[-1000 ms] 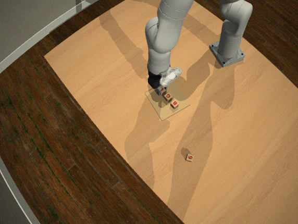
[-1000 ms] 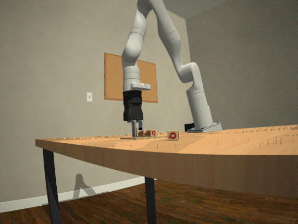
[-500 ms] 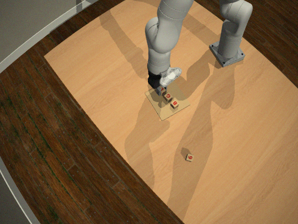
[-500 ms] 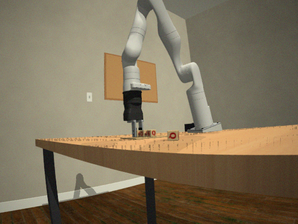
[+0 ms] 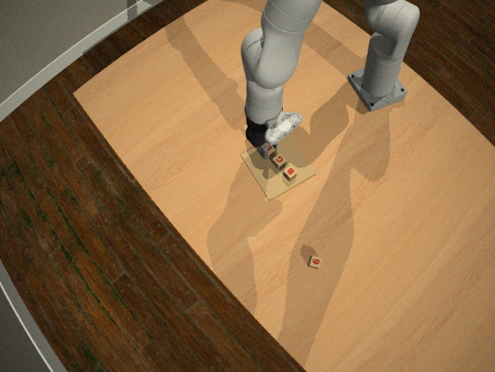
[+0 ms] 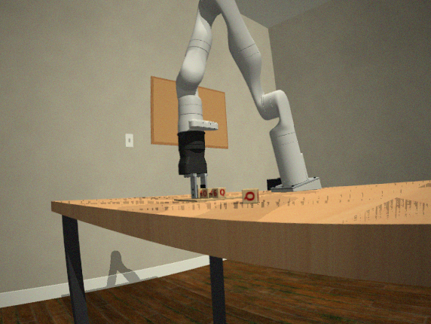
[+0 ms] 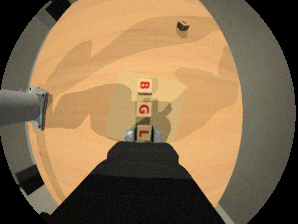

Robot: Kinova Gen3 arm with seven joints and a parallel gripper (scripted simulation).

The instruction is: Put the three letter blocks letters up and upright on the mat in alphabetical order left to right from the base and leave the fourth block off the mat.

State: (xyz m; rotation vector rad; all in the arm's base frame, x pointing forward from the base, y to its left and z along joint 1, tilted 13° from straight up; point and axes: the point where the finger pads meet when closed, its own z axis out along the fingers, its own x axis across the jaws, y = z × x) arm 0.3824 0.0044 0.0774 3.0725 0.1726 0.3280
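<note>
The tan mat lies 4 cm to the left of my hand and 2 cm below it. Also, from my hand: block marked B 8 cm to the left, 1 cm below, 1 cm behind.
</note>
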